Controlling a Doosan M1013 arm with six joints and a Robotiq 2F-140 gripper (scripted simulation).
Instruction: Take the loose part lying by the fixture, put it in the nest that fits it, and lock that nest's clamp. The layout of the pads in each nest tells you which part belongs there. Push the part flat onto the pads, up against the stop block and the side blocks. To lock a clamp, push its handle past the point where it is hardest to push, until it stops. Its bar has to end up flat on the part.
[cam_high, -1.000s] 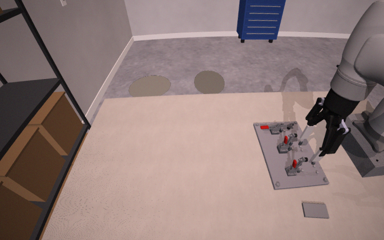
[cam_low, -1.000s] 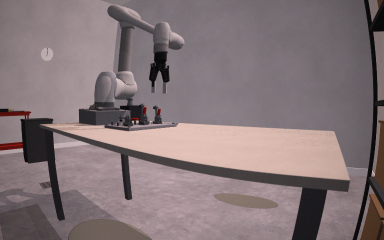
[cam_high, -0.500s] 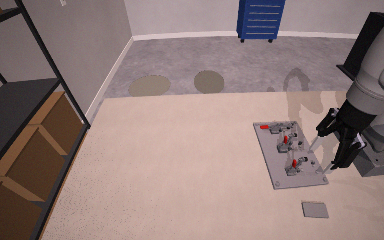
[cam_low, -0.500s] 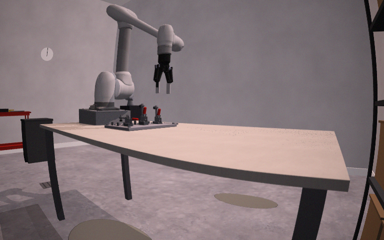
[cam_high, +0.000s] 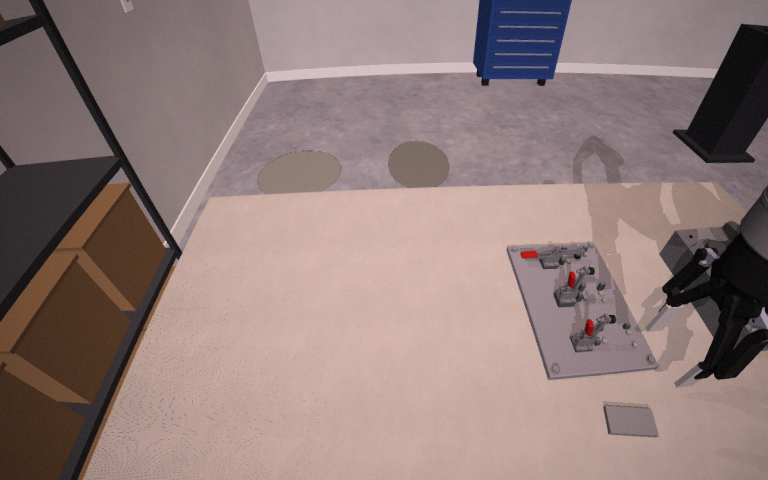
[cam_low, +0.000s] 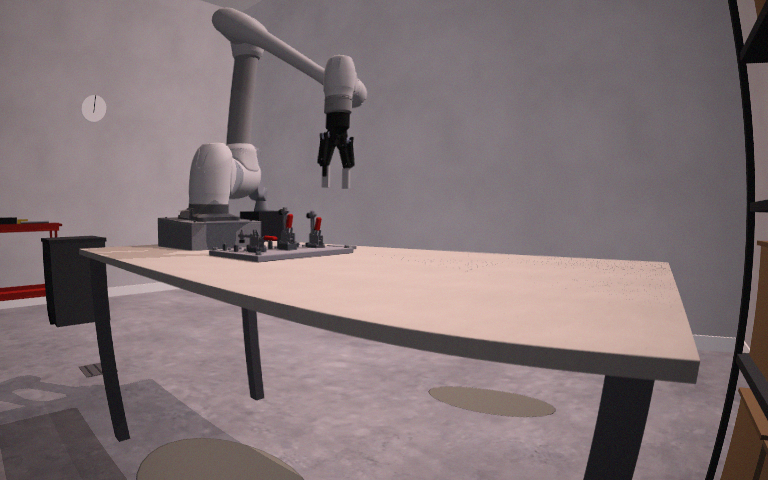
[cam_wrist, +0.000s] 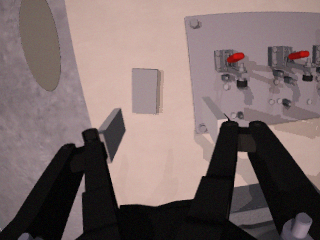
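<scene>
The loose part is 1 cm behind my hand, 4 cm to the left of it and 21 cm below it. The rest, counted from my hand: grey fixture plate 23 cm to the right, 21 cm below; toggle clamp 2 cm ahead, 34 cm to the right, 17 cm below.
</scene>
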